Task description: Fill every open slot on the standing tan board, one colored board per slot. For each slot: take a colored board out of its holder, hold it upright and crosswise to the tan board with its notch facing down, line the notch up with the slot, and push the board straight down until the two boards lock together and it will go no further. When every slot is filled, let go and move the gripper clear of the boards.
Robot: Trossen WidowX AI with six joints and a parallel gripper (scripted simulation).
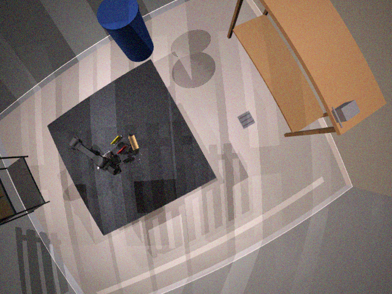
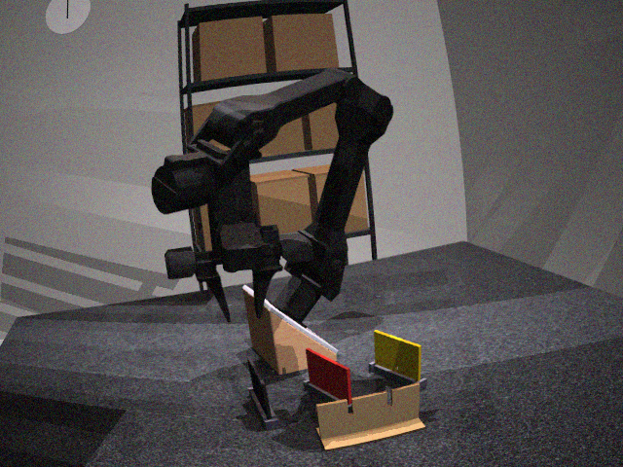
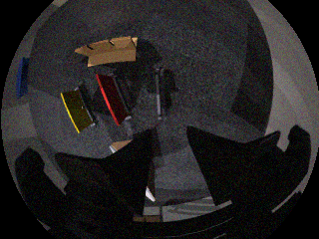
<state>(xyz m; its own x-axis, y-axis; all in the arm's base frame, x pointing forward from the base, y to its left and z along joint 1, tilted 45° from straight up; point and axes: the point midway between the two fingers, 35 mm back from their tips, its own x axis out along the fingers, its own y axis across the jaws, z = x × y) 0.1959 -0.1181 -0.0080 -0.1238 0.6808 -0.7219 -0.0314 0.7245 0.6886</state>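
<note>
My gripper tip is now 11 cm above the dark board and 3 cm short of it. The rest, counted from my gripper tip: red board (11 cm below, 10 cm to the left, 3 cm ahead); then yellow board (21 cm to the left, 11 cm below, 2 cm ahead); then tan board (15 cm ahead, 12 cm to the left, 11 cm below).
</note>
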